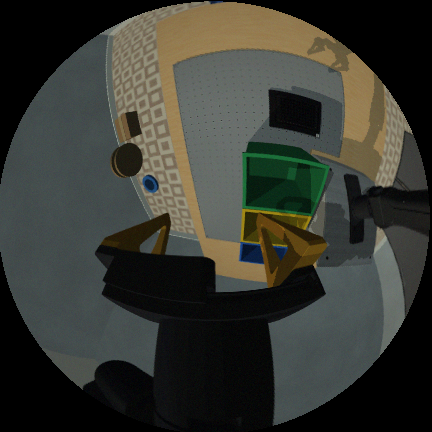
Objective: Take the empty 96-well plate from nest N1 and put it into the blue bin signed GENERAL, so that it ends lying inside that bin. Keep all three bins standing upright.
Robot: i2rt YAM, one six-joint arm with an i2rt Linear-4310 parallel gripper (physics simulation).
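Places are measured from the arm's base along level axes (x ahead, y left, z up), in metres.
Pixels of known places: gripper, fingertip midpoint: [213,217]; arm's base, link origin: [354,207].
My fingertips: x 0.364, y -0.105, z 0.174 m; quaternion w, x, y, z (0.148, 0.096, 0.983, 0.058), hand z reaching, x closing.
For each thing: its top centre in the pictures, then the offset to it from my fingertips. "*": a spot on its surface instead.
- blue bin, top centre: [264,255] dx -0.078, dy +0.306, dz -0.143 m
- green bin, top centre: [284,187] dx -0.103, dy +0.044, dz -0.143 m
- yellow bin, surface spot: [243,227] * dx -0.008, dy +0.170, dz -0.145 m
A black rectangular plate with a fine grid of wells [295,112] lies at the upper right of the grey perforated board. The nest under it cannot be told apart from it, and no N1 label can be read. The blue bin [251,253] stands upright at the near end of a row of three bins, partly hidden behind the right finger. Its sign cannot be read. My gripper [213,217] is open and empty, high above the table and well away from the plate.
A green bin [244,180] and a yellow bin [243,227] stand upright between the plate and the blue bin. A black arm part [395,207] is at the right. A round dark object [128,160], a small blue ring [144,183] and a brown block [122,127] are at the left.
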